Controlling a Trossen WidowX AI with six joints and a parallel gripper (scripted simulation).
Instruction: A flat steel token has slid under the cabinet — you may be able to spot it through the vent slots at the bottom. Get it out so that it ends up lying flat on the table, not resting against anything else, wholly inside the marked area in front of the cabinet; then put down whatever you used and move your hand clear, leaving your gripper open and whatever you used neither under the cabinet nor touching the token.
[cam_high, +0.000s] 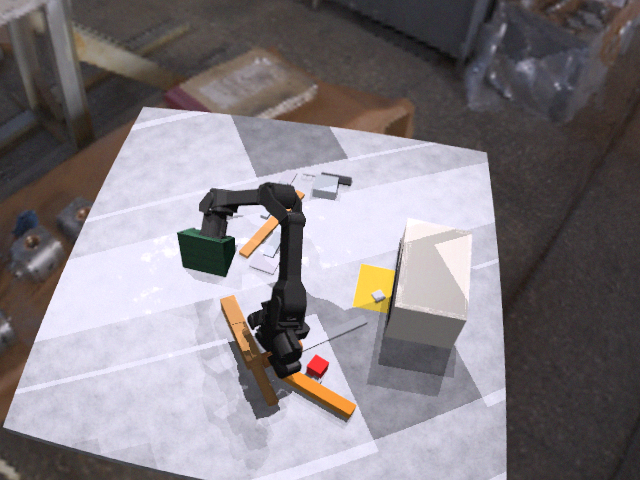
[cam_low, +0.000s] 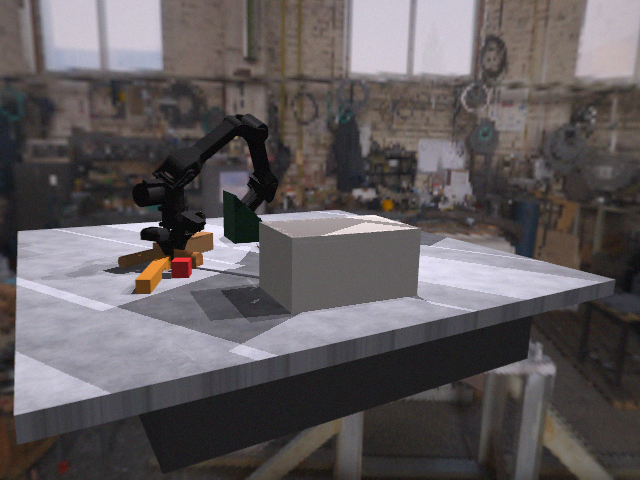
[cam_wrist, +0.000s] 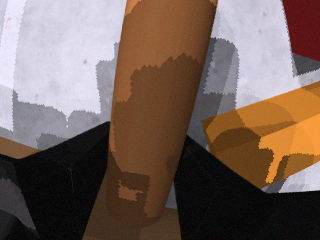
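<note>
Now: the orange paddle 5 cm behind my gripper tip, 2 cm to the right of it and 2 cm above it. From my gripper tip the other things lie so: small grey piece: 12 cm ahead, 5 cm to the right; then red cube: 12 cm ahead, 1 cm to the right, 1 cm above; then orange bar: 12 cm ahead, 8 cm to the right, 1 cm above.
</note>
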